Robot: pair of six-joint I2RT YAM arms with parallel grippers.
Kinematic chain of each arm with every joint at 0, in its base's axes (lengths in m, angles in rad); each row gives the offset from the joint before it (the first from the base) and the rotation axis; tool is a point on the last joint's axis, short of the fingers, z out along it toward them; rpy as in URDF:
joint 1: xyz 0 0 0.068 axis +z
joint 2: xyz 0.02 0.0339 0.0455 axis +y
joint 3: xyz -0.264 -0.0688 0 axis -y
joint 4: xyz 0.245 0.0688 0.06 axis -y
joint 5: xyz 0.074 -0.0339 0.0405 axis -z
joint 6: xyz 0.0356 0 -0.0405 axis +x
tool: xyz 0 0 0 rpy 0 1.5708 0
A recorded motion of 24 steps. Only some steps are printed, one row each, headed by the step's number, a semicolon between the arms.
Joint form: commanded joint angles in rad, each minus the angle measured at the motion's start. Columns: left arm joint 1, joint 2, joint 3, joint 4, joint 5, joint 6; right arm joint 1, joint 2, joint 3, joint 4, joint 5, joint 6.
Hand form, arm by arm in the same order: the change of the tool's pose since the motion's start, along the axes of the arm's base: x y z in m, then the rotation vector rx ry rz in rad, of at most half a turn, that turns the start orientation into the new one. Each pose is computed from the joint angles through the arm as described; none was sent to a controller.
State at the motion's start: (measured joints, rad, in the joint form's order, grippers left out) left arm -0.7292 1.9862 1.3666 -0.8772 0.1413 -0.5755; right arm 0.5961 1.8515 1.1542 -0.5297 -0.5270 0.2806
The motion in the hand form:
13: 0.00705 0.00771 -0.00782 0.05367 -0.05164 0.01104; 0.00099 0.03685 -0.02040 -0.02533 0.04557 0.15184
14: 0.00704 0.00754 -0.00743 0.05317 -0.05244 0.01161; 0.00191 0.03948 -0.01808 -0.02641 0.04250 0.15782
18: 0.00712 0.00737 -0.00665 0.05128 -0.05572 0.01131; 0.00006 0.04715 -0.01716 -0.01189 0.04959 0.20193
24: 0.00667 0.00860 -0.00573 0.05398 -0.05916 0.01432; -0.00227 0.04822 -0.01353 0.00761 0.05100 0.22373
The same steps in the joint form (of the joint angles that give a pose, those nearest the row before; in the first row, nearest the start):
13: 0.0213 0.0107 -0.0168 0.0294 -0.0734 0.0158; 0.0770 0.1454 0.1242 -0.0724 -0.0283 -0.0813
14: 0.0209 0.0101 -0.0160 0.0290 -0.0736 0.0149; 0.0810 0.1494 0.1407 -0.0845 -0.0264 -0.0843
18: 0.0206 0.0082 -0.0156 0.0304 -0.0743 0.0151; 0.0978 0.1651 0.1676 -0.1071 -0.0494 -0.1103
24: 0.0219 0.0025 -0.0201 0.0301 -0.0787 0.0138; 0.1022 0.1561 0.1681 -0.1149 -0.0704 -0.1251

